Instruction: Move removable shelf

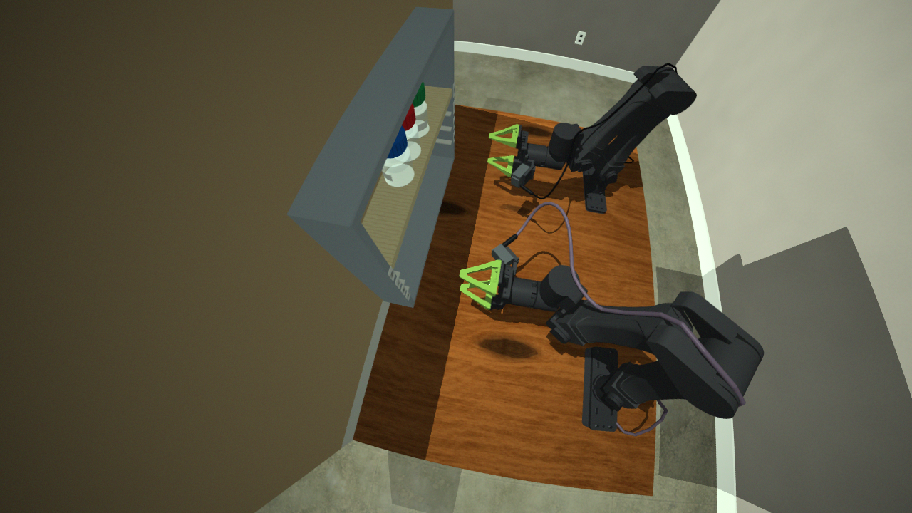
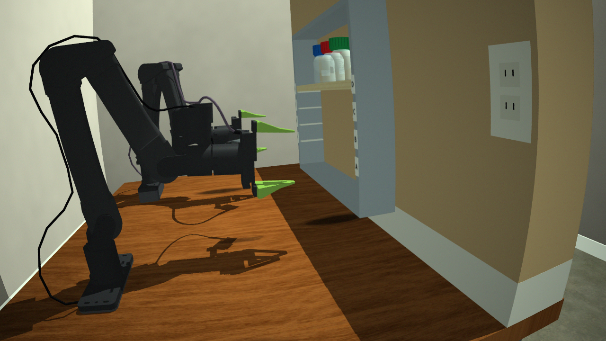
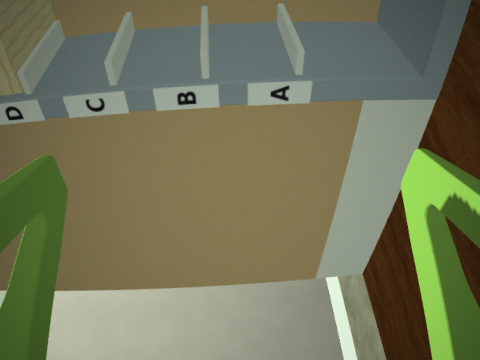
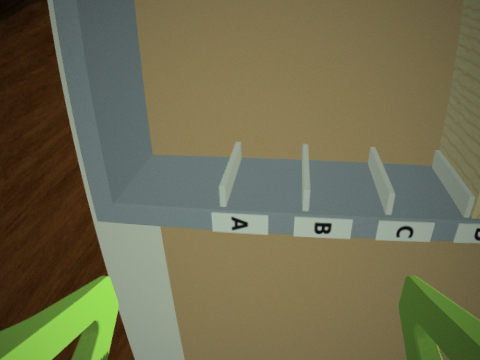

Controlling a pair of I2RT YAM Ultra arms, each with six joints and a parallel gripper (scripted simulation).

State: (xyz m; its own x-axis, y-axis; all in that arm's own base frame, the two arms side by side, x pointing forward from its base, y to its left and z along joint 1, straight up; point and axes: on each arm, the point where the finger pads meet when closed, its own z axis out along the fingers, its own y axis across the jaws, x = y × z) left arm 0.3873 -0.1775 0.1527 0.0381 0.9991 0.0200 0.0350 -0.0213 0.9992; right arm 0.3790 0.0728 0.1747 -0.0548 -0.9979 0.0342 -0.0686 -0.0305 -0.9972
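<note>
Now: left hand 18 cm below the blue-capped bottle, 15 cm short of it and 14 cm to the left of it. Round my left hand: red-capped bottle 20 cm to the right, 18 cm above, 15 cm ahead; then wooden shelf 20 cm to the right, 15 cm ahead, 12 cm above; then grey wall rack 20 cm to the right, 15 cm ahead, 8 cm above.
The green-capped bottle is 19 cm above my right hand, 16 cm ahead of it and 12 cm to the left of it. Also, from my right hand: red-capped bottle 19 cm above, 18 cm to the left, 16 cm ahead; then wooden shelf 19 cm to the left, 16 cm ahead, 13 cm above; then grey wall rack 19 cm to the left, 16 cm ahead, 9 cm above.
</note>
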